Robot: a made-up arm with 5 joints.
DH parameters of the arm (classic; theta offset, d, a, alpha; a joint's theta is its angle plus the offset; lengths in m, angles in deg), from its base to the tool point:
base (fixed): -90 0.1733 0 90
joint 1: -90 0.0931 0.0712 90
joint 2: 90 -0.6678 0.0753 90
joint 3: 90 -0.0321 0.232 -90
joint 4: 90 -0.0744 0.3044 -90
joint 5: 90 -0.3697 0.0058 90
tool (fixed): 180 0.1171 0 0
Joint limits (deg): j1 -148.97..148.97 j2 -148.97..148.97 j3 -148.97..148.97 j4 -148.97..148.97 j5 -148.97..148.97
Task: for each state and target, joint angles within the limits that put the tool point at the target. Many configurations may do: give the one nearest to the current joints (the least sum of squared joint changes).
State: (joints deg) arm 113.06 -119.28 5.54 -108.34 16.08
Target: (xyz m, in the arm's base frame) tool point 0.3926 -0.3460 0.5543
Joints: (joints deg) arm 106.61 -96.24 -27.02 -107.26 22.44
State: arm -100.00 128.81 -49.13 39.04 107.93
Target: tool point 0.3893 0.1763 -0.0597
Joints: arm -88.20 138.14 -5.38 26.68 125.16
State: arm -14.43 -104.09 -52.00 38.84 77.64
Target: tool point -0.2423 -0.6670 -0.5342
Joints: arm 3.48 -124.21 -55.20 34.97 81.35
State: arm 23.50 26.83 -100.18 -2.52 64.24
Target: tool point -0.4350 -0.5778 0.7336
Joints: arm -6.66 32.71 -57.30 3.40 66.20
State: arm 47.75 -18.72 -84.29 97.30 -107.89
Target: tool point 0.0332 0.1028 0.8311
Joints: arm 79.80 8.92 -88.57 106.19 -97.49
